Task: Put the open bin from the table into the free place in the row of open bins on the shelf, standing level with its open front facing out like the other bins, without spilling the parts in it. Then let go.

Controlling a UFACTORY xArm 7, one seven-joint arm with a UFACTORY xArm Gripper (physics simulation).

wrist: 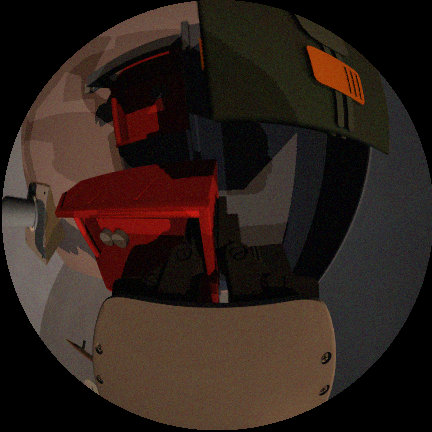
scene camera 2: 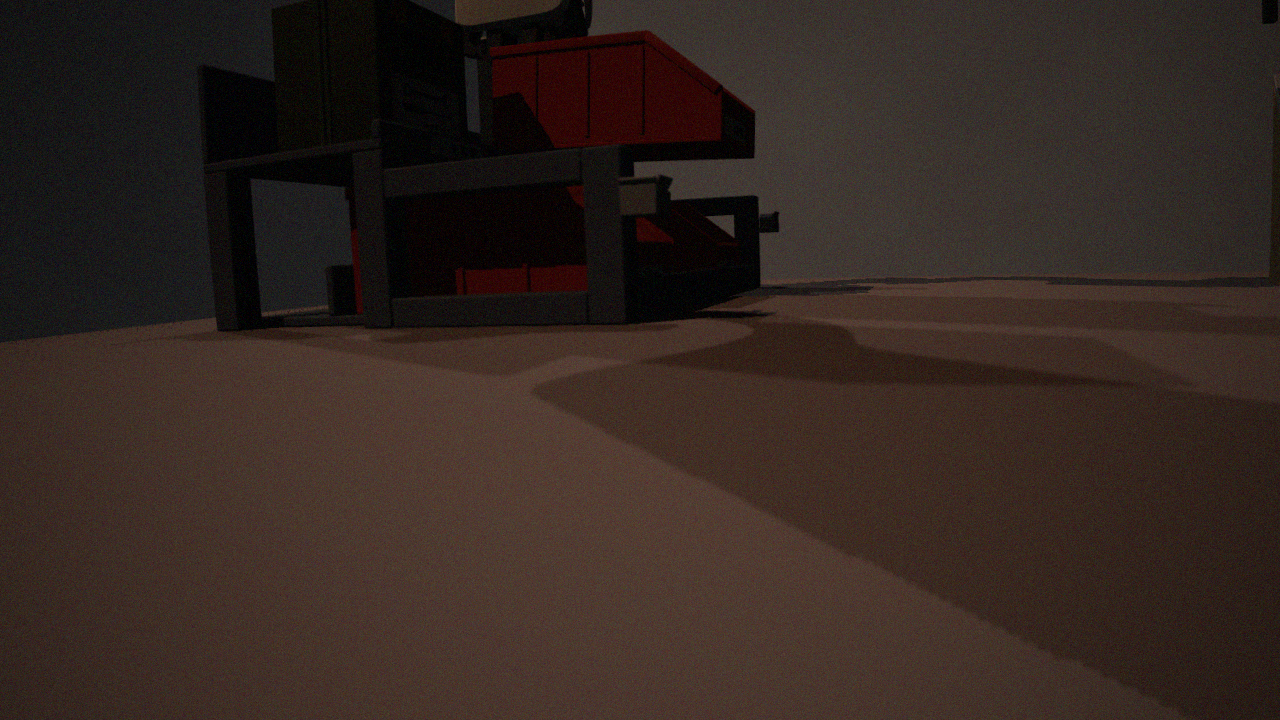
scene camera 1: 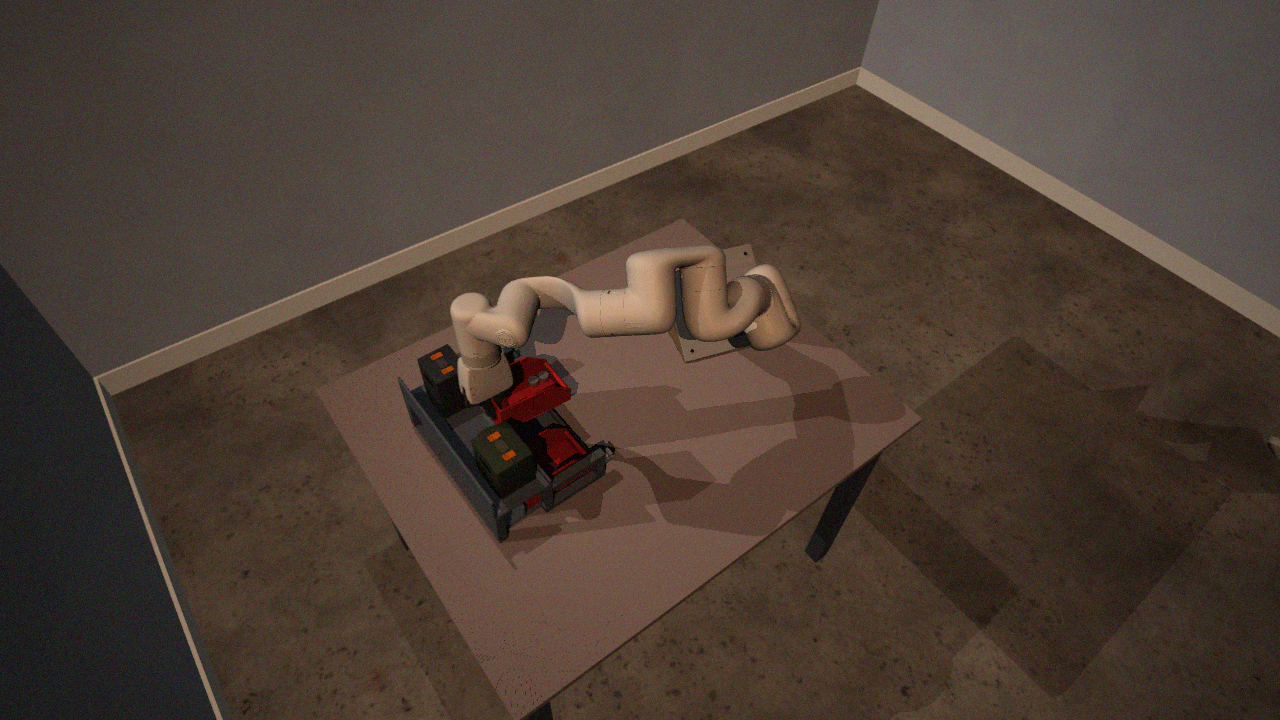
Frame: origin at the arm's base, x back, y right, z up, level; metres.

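Where they show: gripper, between the fingertips: [wrist: 213, 211] [scene camera 2: 518, 123] [scene camera 1: 494, 414]; arm's base, origin of its link: [wrist: 32, 212].
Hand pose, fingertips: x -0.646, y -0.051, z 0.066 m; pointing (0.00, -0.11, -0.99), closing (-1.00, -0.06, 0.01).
Note:
Things, the pixels of their top centre, and the offset from my fingertips. Level surfaces: height alone.
- red open bin, centre of its top: [scene camera 2: 624, 47] [wrist: 104, 271] [scene camera 1: 523, 377] dx +0.081, dy +0.021, dz +0.050 m
- red bin, centre of its top: [scene camera 2: 513, 181] [wrist: 152, 90] [scene camera 1: 546, 453] dx +0.062, dy -0.106, dz -0.057 m
- dark green case, centre of its top: [scene camera 2: 371, 13] [scene camera 1: 501, 445] dx -0.035, dy -0.117, dz +0.061 m
- second dark case, centre of its top: [scene camera 1: 442, 362] dx -0.054, dy +0.114, dz +0.086 m
- table, height of its surface: dz -0.137 m
The red open bin [scene camera 1: 529, 404] [scene camera 2: 608, 94] [wrist: 145, 192] hangs above the row of the dark shelf [scene camera 1: 452, 450] [scene camera 2: 604, 250] [wrist: 272, 202], near level in scene camera 2, its open front facing the arm's base. Two grey round parts [scene camera 1: 537, 378] [wrist: 114, 237] lie in it. My gripper [wrist: 213, 211] is shut on the bin's back wall; its fingers are mostly hidden in scene camera 1. Another red bin [scene camera 1: 561, 447] [wrist: 137, 122] stands in the row at the near end. A dark gap beside it partly shows in the wrist view. The far end of the row is hidden under the held bin.
A dark green case [scene camera 1: 505, 461] [scene camera 2: 326, 80] [wrist: 260, 65] stands on the shelf's upper deck, close beside the gripper. A second dark case [scene camera 1: 436, 376] stands at the deck's far end, partly behind the gripper. The arm's base plate [wrist: 47, 235] is on the table [scene camera 1: 626, 573].

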